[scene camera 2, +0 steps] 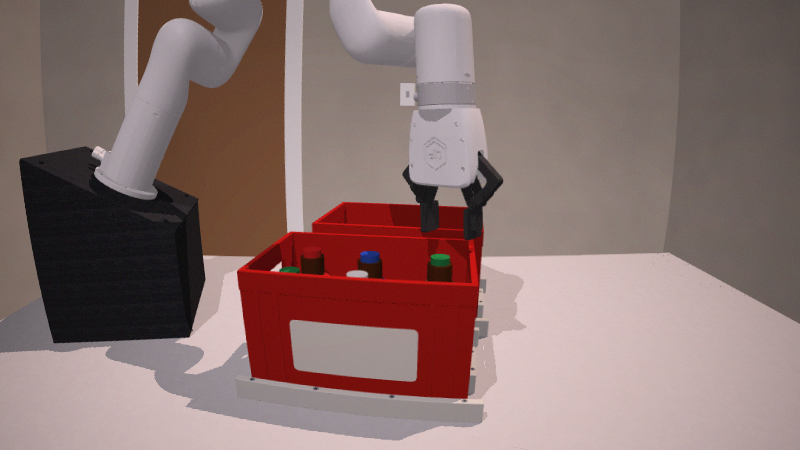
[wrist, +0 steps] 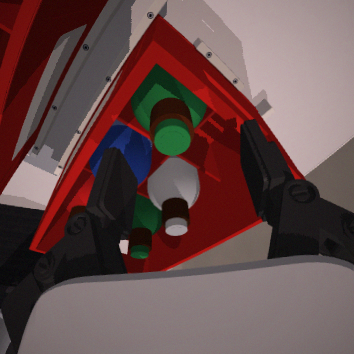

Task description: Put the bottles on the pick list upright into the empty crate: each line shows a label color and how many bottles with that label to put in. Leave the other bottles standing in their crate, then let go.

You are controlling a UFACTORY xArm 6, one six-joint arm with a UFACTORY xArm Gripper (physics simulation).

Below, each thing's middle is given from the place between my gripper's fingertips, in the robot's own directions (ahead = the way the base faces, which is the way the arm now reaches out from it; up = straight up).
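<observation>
The red-capped bottle (wrist: pixel 75 200) is 19 cm behind my hand, 3 cm to the left of it and 11 cm below it. Measured from my hand as well, the white-capped bottle (wrist: pixel 173 187) sits 12 cm behind, 7 cm to the right and 11 cm below. As for the pale crate panel (scene camera 2: pixel 357 351), I see it 11 cm below my hand, 13 cm behind it and 12 cm to the right of it, while the blue-capped bottle (wrist: pixel 136 148) is 1 cm to the left of my hand, 11 cm behind it and 11 cm below it.
</observation>
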